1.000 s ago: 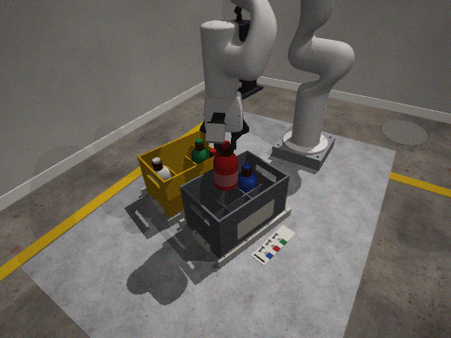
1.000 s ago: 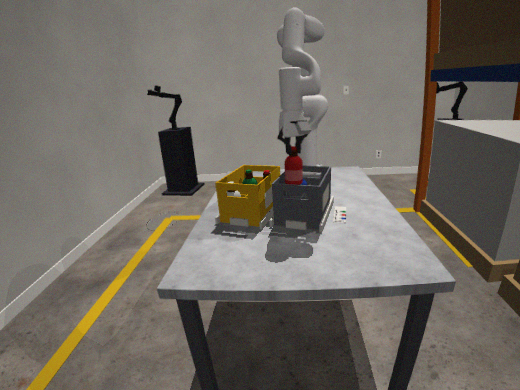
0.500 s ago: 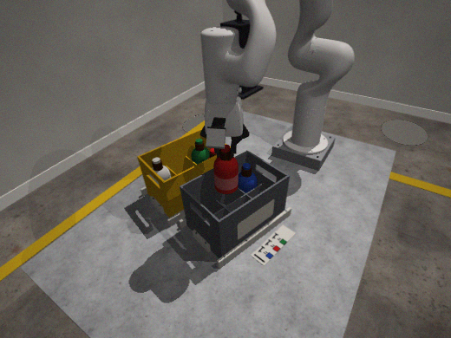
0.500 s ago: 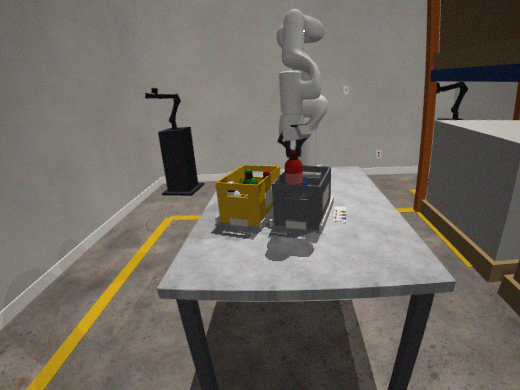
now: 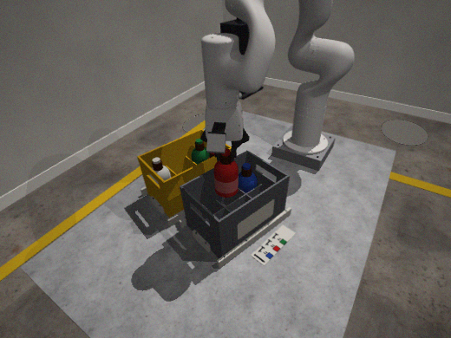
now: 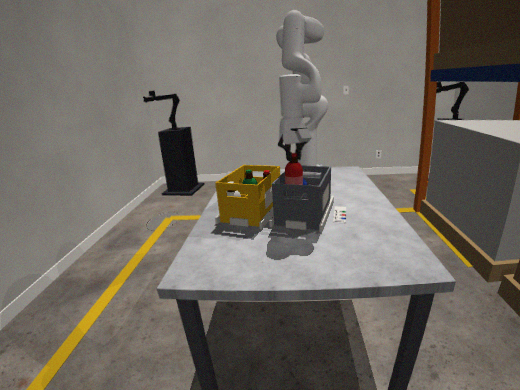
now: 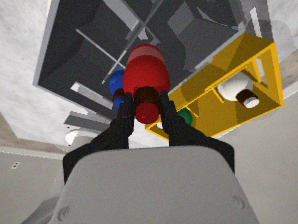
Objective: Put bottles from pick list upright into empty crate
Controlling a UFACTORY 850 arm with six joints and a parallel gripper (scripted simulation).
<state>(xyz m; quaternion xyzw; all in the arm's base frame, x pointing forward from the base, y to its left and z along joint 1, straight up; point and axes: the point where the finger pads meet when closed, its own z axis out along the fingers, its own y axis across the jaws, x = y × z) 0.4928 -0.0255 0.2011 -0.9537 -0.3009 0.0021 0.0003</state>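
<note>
Right now my hand is 70 mm above the red bottle. Also, from my hand: grey crate (10 mm ahead, 40 mm to the left, 170 mm below); blue-label bottle (90 mm behind, 10 mm to the left, 170 mm below); yellow crate (10 mm behind, 190 mm to the right, 170 mm below).
</note>
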